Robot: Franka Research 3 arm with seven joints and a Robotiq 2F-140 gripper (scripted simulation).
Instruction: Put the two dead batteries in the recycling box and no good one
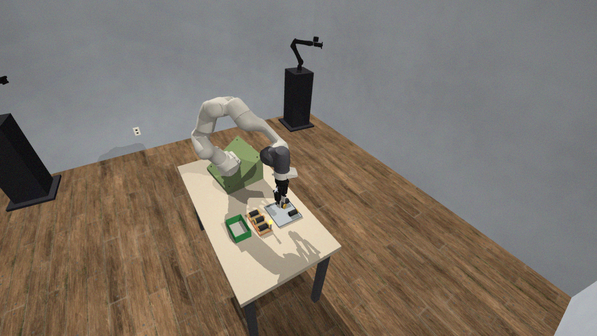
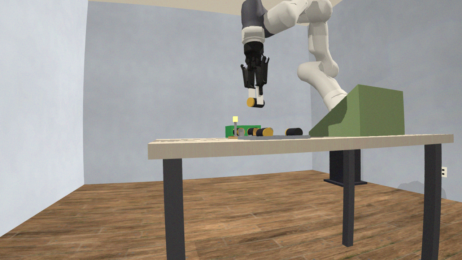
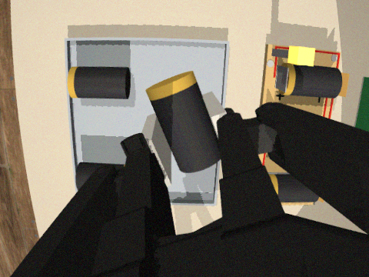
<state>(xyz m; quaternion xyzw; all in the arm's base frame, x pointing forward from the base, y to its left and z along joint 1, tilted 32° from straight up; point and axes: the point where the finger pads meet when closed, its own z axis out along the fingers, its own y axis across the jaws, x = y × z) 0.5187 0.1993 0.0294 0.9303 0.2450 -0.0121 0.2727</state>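
Right now the green recycling box is 2 cm behind my hand, 28 cm to the right of it and 14 cm below it. Also, from my hand: battery holder (3 cm behind, 14 cm to the right, 15 cm below); then grey tray (4 cm behind, 4 cm to the left, 15 cm below); then bulb post (6 cm ahead, 10 cm to the right, 12 cm below).
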